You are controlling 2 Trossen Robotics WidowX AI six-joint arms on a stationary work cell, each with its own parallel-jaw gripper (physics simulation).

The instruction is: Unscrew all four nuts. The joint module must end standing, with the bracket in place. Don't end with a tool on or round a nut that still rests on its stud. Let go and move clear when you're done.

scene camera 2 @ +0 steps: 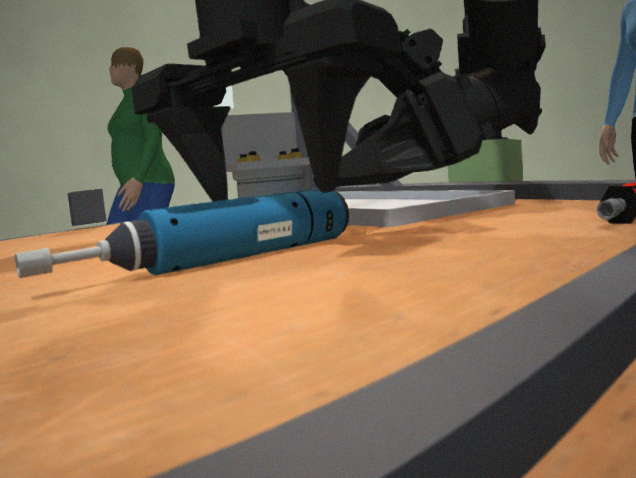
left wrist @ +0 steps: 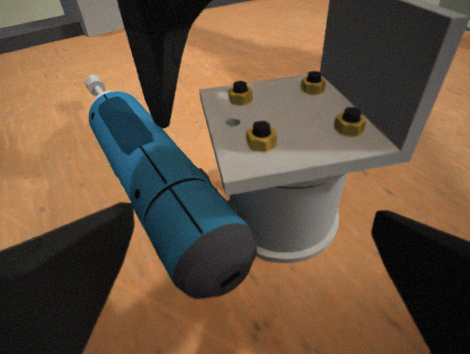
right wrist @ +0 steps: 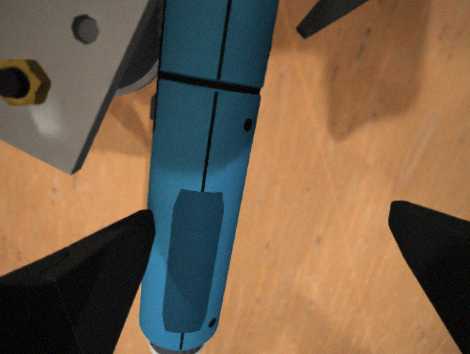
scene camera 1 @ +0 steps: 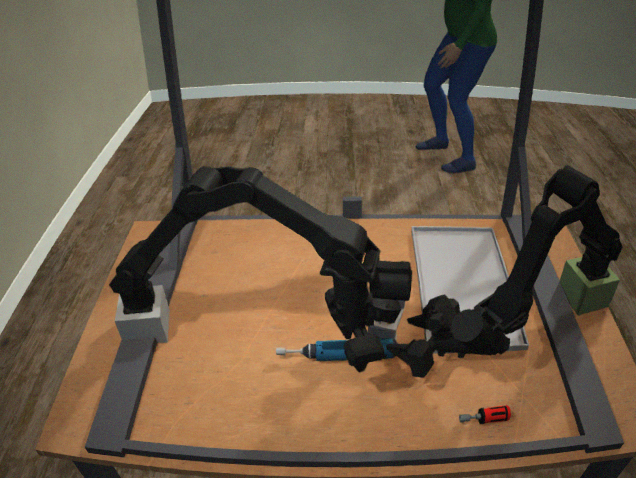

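Pixels of known places: left gripper, fingertip midpoint: (left wrist: 255,218) (scene camera 1: 397,333); right gripper, fingertip midpoint: (scene camera 2: 269,198) (left wrist: 88,160) (right wrist: 270,216); left arm's base, link origin: (scene camera 1: 593,270); right arm's base, link origin: (scene camera 1: 138,302).
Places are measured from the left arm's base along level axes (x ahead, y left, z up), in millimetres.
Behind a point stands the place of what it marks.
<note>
The bracket (left wrist: 295,112) {x 510, y -20, z -19 mm} sits on the upright grey joint module (left wrist: 295,220) {x 489, y 2, z -55 mm}. Four brass nuts (left wrist: 240,94) {x 532, y -9, z -14 mm} (left wrist: 313,84) {x 514, y -38, z -14 mm} (left wrist: 262,137) {x 503, y 9, z -14 mm} (left wrist: 350,122) {x 485, y -20, z -14 mm} are on black studs on its flat plate. The blue power tool (scene camera 1: 331,350) {x 626, y 25, z -49 mm} (scene camera 2: 231,231) {x 608, y 35, z -63 mm} (left wrist: 165,170) {x 548, y 27, z -44 mm} (right wrist: 200,140) {x 556, y 26, z -44 mm} lies beside the module, its socket pointing left in scene camera 1. The short red tool (scene camera 1: 496,414) {x 370, y 253, z -59 mm} lies near the front right. My right gripper (scene camera 2: 273,193) {x 586, y 50, z -45 mm} (right wrist: 270,216) {x 586, y 50, z -45 mm} is open, low over the blue tool. My left gripper (scene camera 1: 399,334) {x 493, y 24, z -37 mm} (left wrist: 255,218) {x 493, y 24, z -37 mm} is open near the blue tool's rear end and the module.
A grey tray (scene camera 1: 452,256) {x 266, y -226, z -81 mm} (scene camera 2: 442,210) {x 361, y 70, z -78 mm} lies behind and right of the module, partly under my left arm. The two grippers are close together; a right finger (left wrist: 162,95) {x 579, y 3, z -25 mm} shows in the left wrist view. Dark frame bars (scene camera 1: 354,457) {x 639, y 264, z -65 mm} edge the table.
</note>
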